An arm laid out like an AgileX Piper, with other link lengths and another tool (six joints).
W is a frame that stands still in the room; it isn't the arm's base.
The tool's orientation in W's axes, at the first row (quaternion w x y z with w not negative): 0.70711 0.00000 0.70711 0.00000
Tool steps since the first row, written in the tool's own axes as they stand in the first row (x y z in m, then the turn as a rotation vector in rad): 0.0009 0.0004 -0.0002 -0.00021 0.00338 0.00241; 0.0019 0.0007 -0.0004 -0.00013 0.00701 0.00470; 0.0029 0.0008 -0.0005 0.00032 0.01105 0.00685; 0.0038 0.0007 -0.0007 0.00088 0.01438 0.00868; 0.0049 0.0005 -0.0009 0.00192 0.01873 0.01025; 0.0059 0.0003 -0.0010 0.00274 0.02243 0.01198; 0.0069 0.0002 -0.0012 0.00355 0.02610 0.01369; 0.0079 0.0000 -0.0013 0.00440 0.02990 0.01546; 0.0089 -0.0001 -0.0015 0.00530 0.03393 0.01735; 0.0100 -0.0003 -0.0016 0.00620 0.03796 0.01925; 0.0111 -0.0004 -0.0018 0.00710 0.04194 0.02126; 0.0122 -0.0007 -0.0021 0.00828 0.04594 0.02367; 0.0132 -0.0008 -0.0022 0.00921 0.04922 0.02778
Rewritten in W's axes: -0.0002 0.0004 -0.0009 0.00241 0.00338 0.00021; -0.0004 0.0007 -0.0019 0.00470 0.00701 0.00013; -0.0005 0.0008 -0.0029 0.00685 0.01105 -0.00032; -0.0007 0.0007 -0.0038 0.00868 0.01438 -0.00088; -0.0009 0.0005 -0.0049 0.01025 0.01873 -0.00192; -0.0010 0.0003 -0.0059 0.01198 0.02243 -0.00274; -0.0012 0.0002 -0.0069 0.01369 0.02610 -0.00355; -0.0013 0.0000 -0.0079 0.01546 0.02990 -0.00440; -0.0015 -0.0001 -0.0089 0.01735 0.03393 -0.00530; -0.0016 -0.0003 -0.0100 0.01925 0.03796 -0.00620; -0.0018 -0.0004 -0.0111 0.02126 0.04194 -0.00710; -0.0021 -0.0007 -0.0122 0.02367 0.04594 -0.00828; -0.0022 -0.0008 -0.0132 0.02778 0.04922 -0.00921
